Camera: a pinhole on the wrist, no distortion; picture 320 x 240 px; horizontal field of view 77.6 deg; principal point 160.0 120.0 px. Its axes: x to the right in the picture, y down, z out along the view. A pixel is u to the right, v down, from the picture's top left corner.
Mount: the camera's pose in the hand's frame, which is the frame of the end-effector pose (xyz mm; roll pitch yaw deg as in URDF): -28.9 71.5 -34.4 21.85 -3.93 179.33
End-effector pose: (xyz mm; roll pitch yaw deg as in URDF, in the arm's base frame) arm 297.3 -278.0 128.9 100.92 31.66 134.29
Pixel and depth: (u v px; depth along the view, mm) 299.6 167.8 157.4
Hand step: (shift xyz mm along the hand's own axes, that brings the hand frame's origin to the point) -127.8 96.1 133.0
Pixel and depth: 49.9 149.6 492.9
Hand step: 277.7 183.3 430.5
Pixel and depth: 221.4 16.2 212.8
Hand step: -81.6 254.4 125.9
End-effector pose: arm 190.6 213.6 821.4 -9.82 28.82 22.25
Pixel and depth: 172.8 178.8 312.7
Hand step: -26.4 102.1 290.8
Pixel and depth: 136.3 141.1 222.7
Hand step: 13.0 132.0 178.8
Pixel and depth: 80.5 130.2 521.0
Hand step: 214.5 237.8 443.7
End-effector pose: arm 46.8 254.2 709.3 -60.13 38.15 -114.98
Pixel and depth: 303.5 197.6 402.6
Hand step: -288.9 78.7 416.6
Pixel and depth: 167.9 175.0 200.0
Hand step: -22.4 94.6 171.9
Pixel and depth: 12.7 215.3 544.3
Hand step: 413.8 27.0 538.8
